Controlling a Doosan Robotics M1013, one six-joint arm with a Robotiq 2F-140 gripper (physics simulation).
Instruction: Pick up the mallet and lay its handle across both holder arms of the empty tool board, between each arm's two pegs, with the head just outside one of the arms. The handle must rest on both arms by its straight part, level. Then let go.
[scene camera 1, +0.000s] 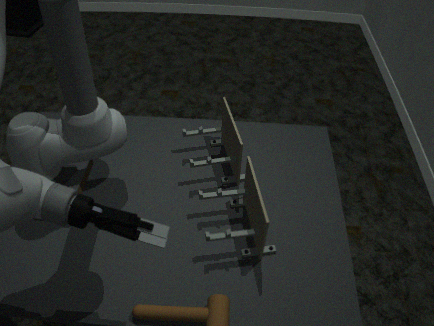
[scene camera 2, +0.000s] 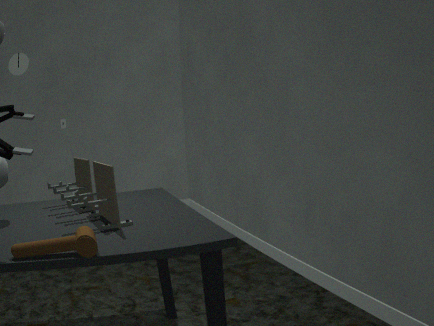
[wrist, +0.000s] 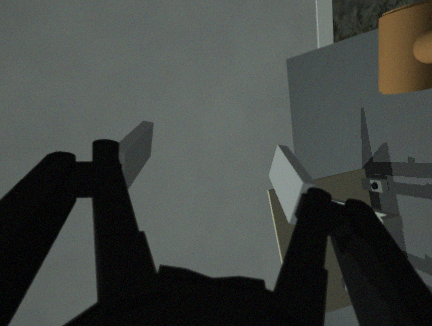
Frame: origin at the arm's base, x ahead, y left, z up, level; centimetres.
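Seen in the pictures: gripper, fingertip midpoint: (scene camera 1: 166, 238) (scene camera 2: 32, 135) (wrist: 213, 150).
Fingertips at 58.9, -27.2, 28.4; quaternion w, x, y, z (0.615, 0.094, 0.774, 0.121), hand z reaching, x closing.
Note:
A point is followed by its place in that frame, as x, y, z.
The orange-brown mallet (scene camera 1: 172, 313) @(60.2, -33.2, -0.1) (scene camera 2: 45, 246) @(60.6, -34.3, -1.3) lies on its side at the table's near edge. Its head (scene camera 1: 218, 310) @(72.3, -29.7, 1.7) (scene camera 2: 86, 242) @(73.6, -34.8, -0.1) (wrist: 402, 55) @(70.3, -29.8, 1.1) points towards the boards' side. My gripper (scene camera 1: 159, 235) @(58.9, -27.2, 28.4) (scene camera 2: 27, 134) @(58.9, -27.2, 28.4) (wrist: 213, 150) @(58.9, -27.2, 28.4) is open and empty, well above the table, between the robot arm and the boards. It is apart from the mallet. The near upright tool board (scene camera 1: 256, 210) @(76.0, 1.2, 8.6) (scene camera 2: 106, 192) @(76.0, 1.1, 6.1) has two pale holder arms (scene camera 1: 242, 233) @(73.4, -5.4, 4.7) (scene camera 1: 230, 192) @(66.1, 9.3, 4.6) with small pegs, bare of any tool. The far board (scene camera 1: 231, 142) @(61.3, 30.3, 6.9) (scene camera 2: 82, 172) @(61.5, 30.0, 10.3) has two similar bare arms (scene camera 1: 215, 160) @(57.7, 21.6, 5.1) (scene camera 1: 205, 131) @(50.1, 35.4, 5.0).
The boards stand in a row on the dark table (scene camera 1: 305, 200) @(91.4, 20.3, -4.5) (scene camera 2: 150, 220) @(90.5, 0.7, -4.5), their arms pointing towards the robot side. Small feet with dark bolts (scene camera 1: 270, 248) @(82.6, -3.5, -3.0) sit at their bases. A brown edge (scene camera 1: 86, 176) @(12.0, 8.3, -3.1) shows behind the robot arm. A wall (scene camera 2: 300, 125) rises behind the table.

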